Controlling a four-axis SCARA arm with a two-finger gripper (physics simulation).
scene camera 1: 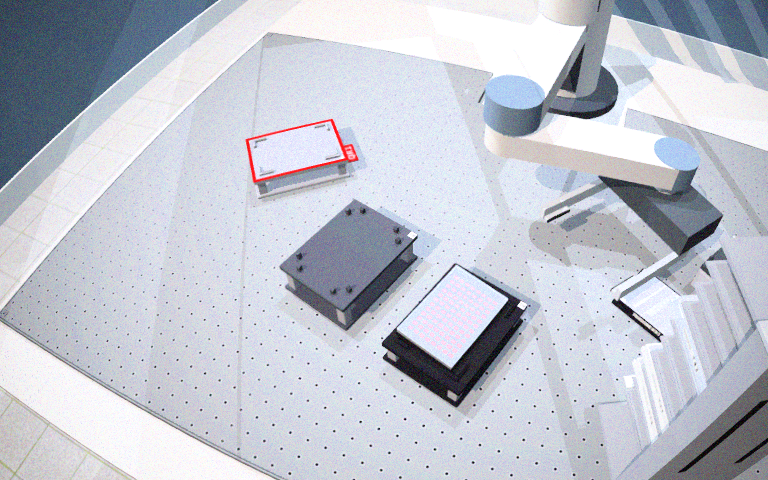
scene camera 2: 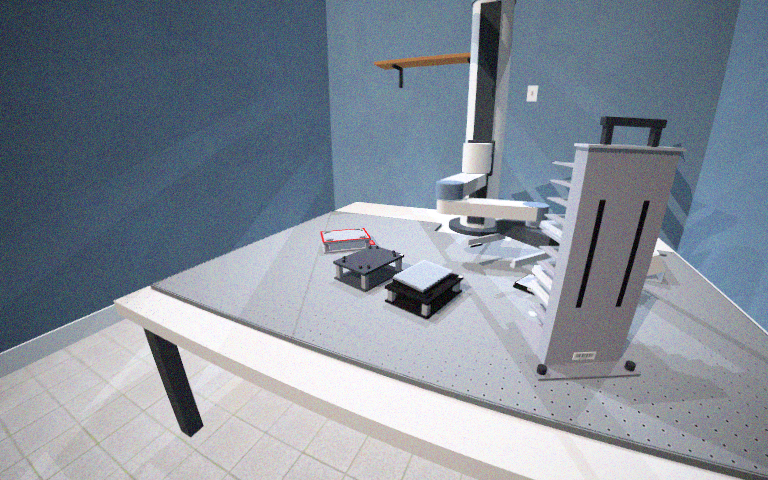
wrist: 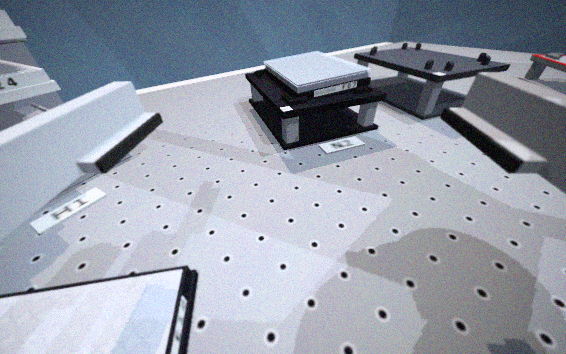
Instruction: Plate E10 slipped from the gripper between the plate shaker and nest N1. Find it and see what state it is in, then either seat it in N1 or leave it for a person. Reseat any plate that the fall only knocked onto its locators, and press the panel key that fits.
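Places are measured from the arm's base along level axes (x back, y right, z up), in millimetres.
Pixels of known places: gripper, fingertip midpoint: (scene camera 1: 578, 251) (scene camera 2: 488, 252) (wrist: 296, 98); arm's base, link origin: (scene camera 1: 562, 85) (scene camera 2: 477, 227).
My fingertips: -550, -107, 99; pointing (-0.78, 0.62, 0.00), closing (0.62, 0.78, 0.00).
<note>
For each thing: its middle in the pictures, then the offset to it from my fingertips, as dx, dy, dz. "spot": a spot on its surface instead.
- Dark grey nest N1, body centre: (scene camera 1: 350, 259) (wrist: 416, 73) (scene camera 2: 369, 264) -88, +306, -54
- pale plate, body centre: (scene camera 1: 454, 314) (wrist: 309, 67) (scene camera 2: 423, 274) -139, +132, -28
- black nest N2, body centre: (scene camera 1: 456, 331) (wrist: 304, 96) (scene camera 2: 425, 287) -141, +126, -62
- tall grey plate hotel, body centre: (scene camera 1: 731, 388) (scene camera 2: 590, 247) -221, -185, +119
- H1 label, surface spot: (wrist: 68, 210) spot: -112, -139, -84
My gripper (scene camera 1: 589, 254) (scene camera 2: 494, 253) (wrist: 296, 98) is open and empty, low over the bench. A flat, black-edged plate (scene camera 1: 651, 302) (scene camera 2: 526, 282) (wrist: 95, 320) with a pale top lies on the bench by the hotel, near one finger; its side label is unreadable, so I cannot tell if it is E10. Dark grey nest N1 (scene camera 1: 351, 254) (scene camera 2: 368, 259) (wrist: 425, 62) has a bare top with black locators. A pale plate (scene camera 1: 453, 316) (scene camera 2: 423, 275) (wrist: 315, 70) rests on black nest N2 (scene camera 1: 492, 345) (scene camera 2: 425, 300) (wrist: 270, 92); its exact seating is unclear. No panel keys show.
A white stand (scene camera 1: 297, 150) (scene camera 2: 345, 234) with a red border and red tag stands behind N1. The tall grey plate hotel (scene camera 1: 719, 396) (scene camera 2: 611, 254) with angled shelves is at the right. An H1 label (wrist: 68, 210) lies on the bench in the wrist view.
</note>
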